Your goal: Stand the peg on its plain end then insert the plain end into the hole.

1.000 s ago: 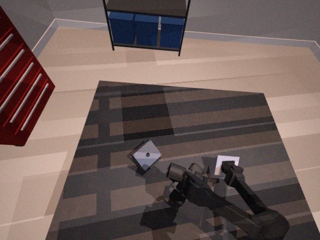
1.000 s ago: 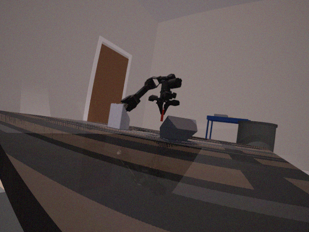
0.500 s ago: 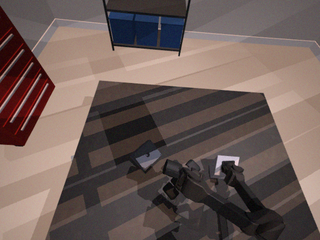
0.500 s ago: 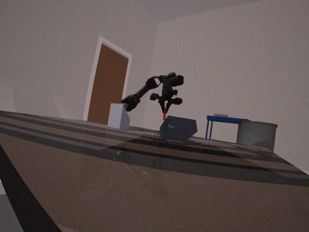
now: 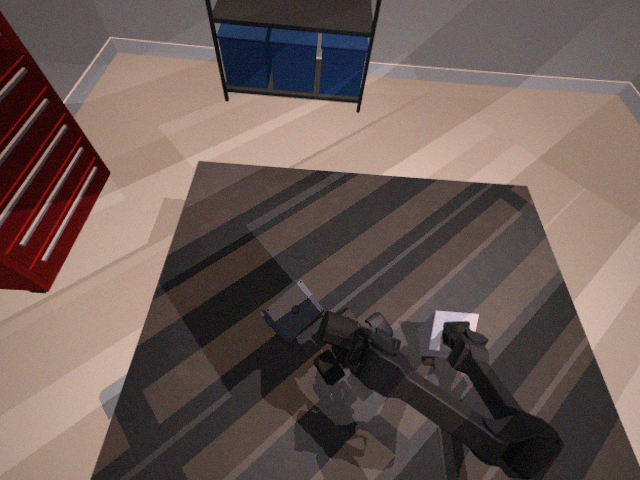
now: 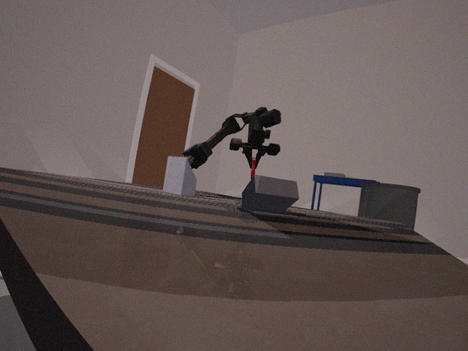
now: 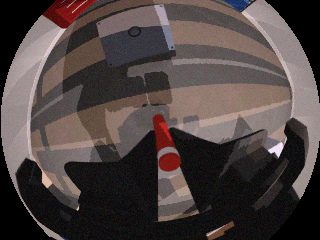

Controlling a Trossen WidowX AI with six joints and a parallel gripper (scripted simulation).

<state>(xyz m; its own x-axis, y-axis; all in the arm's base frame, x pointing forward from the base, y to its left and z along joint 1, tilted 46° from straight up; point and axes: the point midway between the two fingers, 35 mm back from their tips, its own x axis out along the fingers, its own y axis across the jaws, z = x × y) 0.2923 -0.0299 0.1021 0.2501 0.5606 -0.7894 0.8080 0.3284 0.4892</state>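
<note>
My gripper tip is 130 mm short of the sloped grey panel, 130 mm to the left of it and 90 mm above it. The rest, counted from my gripper tip: red peg (20 mm above).
</note>
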